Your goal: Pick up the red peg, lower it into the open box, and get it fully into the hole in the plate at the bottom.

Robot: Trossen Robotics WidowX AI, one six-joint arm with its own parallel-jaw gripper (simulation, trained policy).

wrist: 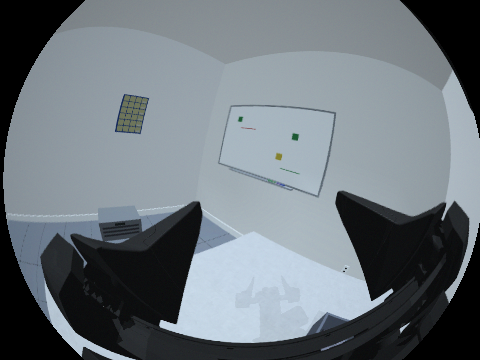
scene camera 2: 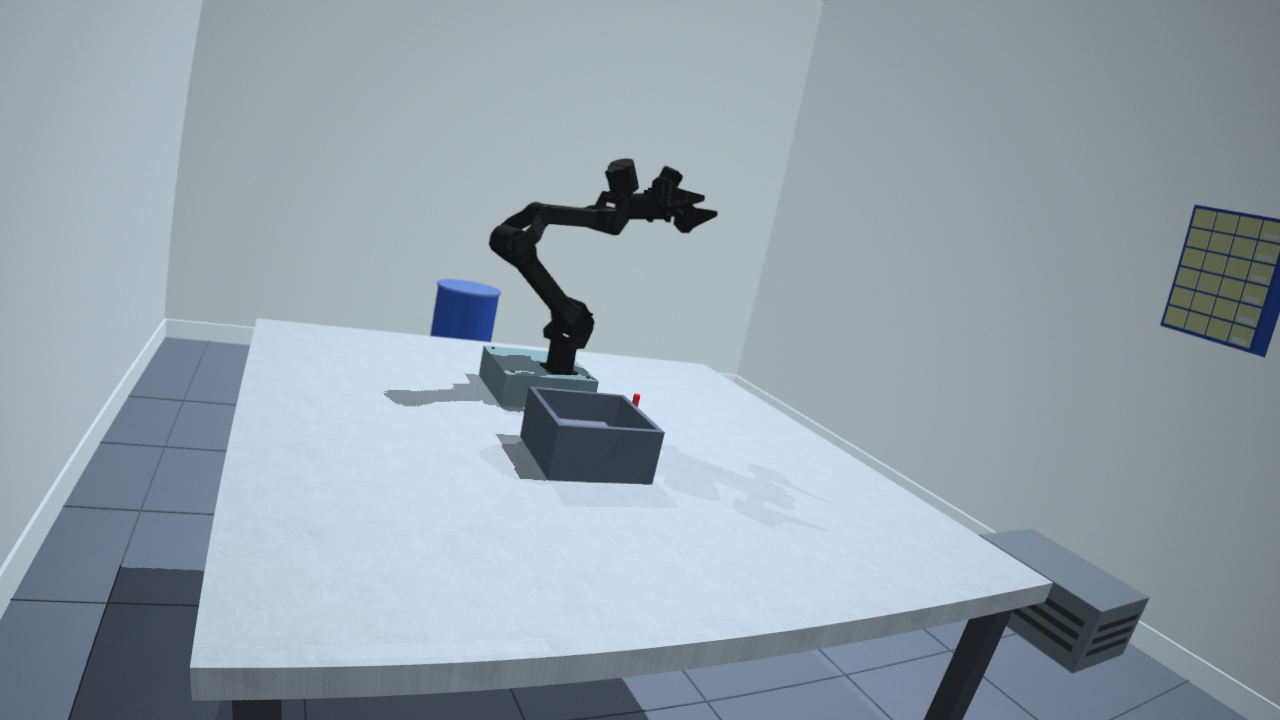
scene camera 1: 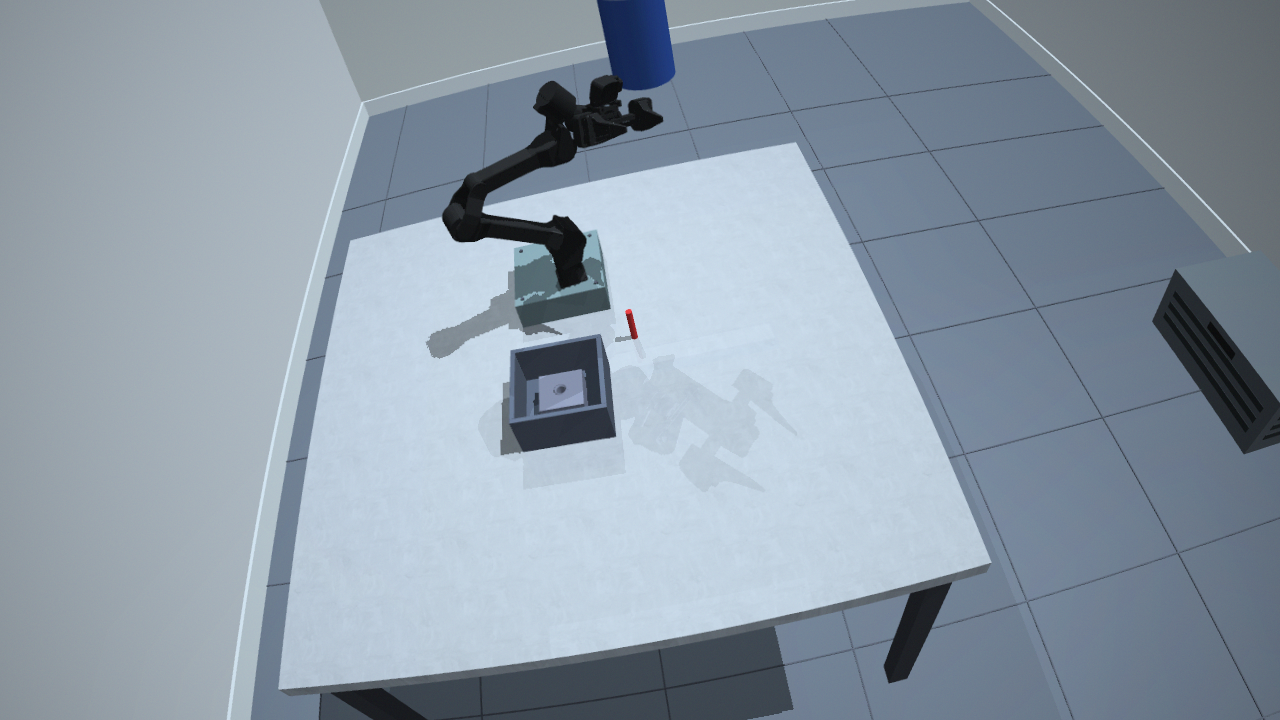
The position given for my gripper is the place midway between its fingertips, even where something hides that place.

Note:
I see my gripper (scene camera 1: 644,124).
My gripper shows as well in the wrist view (wrist: 272,203) and in scene camera 2 (scene camera 2: 711,206).

